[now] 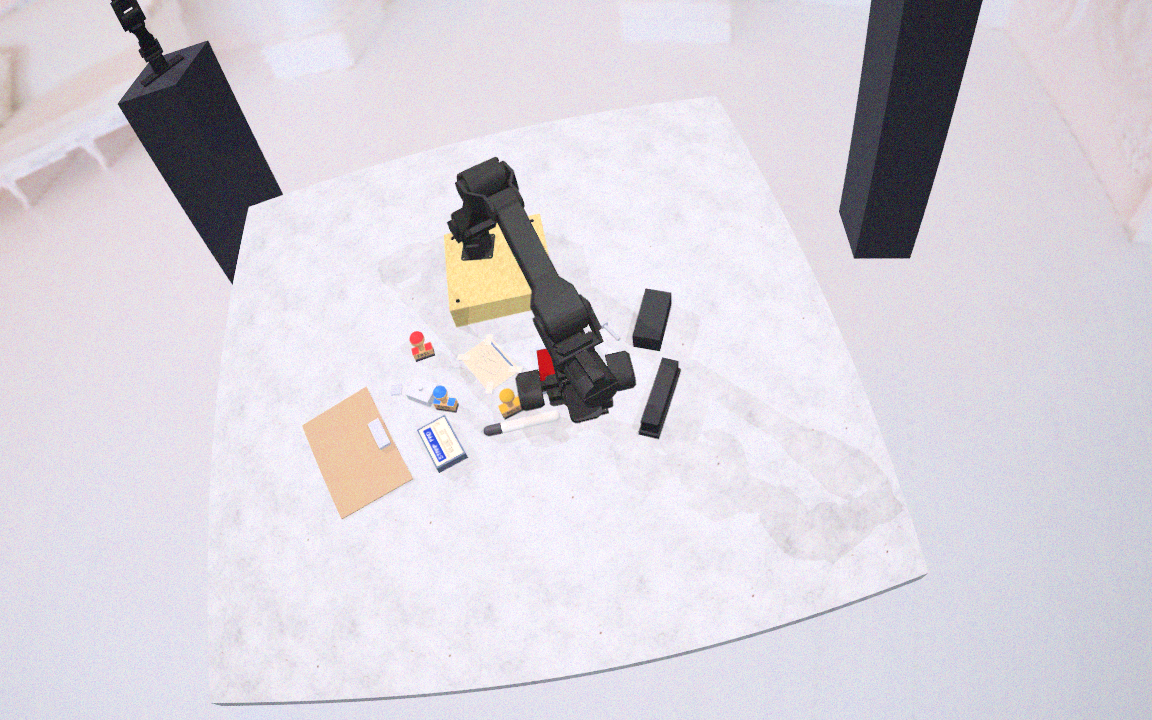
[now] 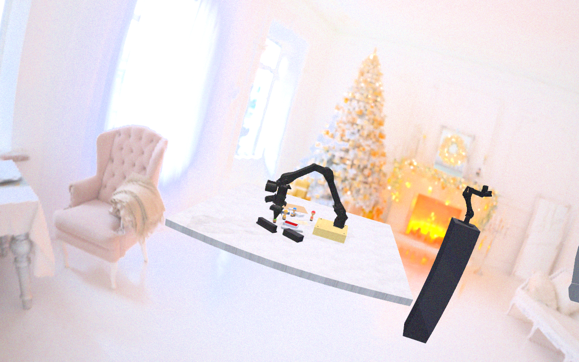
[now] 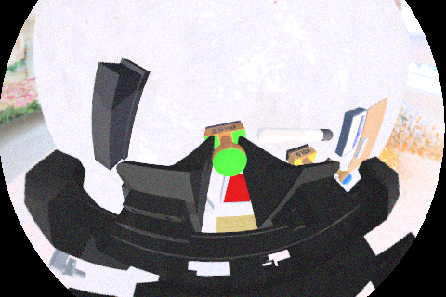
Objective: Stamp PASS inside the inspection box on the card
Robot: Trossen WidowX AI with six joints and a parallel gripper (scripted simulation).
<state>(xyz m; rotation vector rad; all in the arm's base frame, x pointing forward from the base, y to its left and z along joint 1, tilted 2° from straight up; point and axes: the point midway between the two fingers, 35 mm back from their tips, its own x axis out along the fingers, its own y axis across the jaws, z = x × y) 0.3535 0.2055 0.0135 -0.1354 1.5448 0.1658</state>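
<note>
Now: the red ink pad 90 mm behind my gripper tip, 50 mm to the right of it and 20 mm below it. From my gripper tip the other things lie so: orange-knobbed stamp (10 mm behind, 120 mm to the right, 10 mm below); then marker (20 mm ahead, 120 mm to the right, 20 mm below); then green-knobbed stamp (right at my gripper tip).
</note>
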